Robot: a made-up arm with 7 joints.
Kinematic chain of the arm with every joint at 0, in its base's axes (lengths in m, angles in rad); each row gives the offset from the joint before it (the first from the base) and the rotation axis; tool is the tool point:
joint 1: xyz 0 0 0.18 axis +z
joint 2: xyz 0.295 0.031 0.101 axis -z
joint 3: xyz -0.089 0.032 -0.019 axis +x
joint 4: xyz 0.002 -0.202 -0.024 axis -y
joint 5: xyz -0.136 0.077 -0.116 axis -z
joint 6: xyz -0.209 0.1 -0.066 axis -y
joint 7: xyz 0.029 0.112 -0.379 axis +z
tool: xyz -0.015 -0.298 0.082
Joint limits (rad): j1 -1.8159..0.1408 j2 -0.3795..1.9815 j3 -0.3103..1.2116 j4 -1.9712..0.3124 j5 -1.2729..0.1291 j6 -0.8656..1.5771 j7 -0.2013..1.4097
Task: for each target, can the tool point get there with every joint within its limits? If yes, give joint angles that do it. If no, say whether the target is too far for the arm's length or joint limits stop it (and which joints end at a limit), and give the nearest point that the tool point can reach.
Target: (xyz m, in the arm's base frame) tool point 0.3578 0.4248 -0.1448
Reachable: yes | joints -0.2780 1.4713 0.4027 -0.5364 -0.4581 -0.0366 0.4818
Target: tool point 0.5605 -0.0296 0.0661
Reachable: yes | joints -1.6199 1.2802 0.9549 -1.2413 -0.4550 0.3075 -0.0377
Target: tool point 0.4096 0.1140 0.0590
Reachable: yes | joints -1.5439 0.8724 0.9806 -1.1993 -0.2782 0.4105 0.1211
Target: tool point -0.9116 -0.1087 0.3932
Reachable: no: joint limits stop it (at a limit: joint 1, joint 2, joint 6, joint 7) | nearest point -0.7304 -0.1264 0.3665 | short by 0.184 m
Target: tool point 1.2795 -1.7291 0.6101
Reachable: no: too far | nearest point 0.6368 -0.8605 0.1873 | short by 1.160 m
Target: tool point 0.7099 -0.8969 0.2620
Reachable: no: joint limits stop it (at a limit: joint 2, joint 3, joint 5, joint 6, joint 7) | nearest point 0.6560 -0.8288 0.2167 | short by 0.098 m
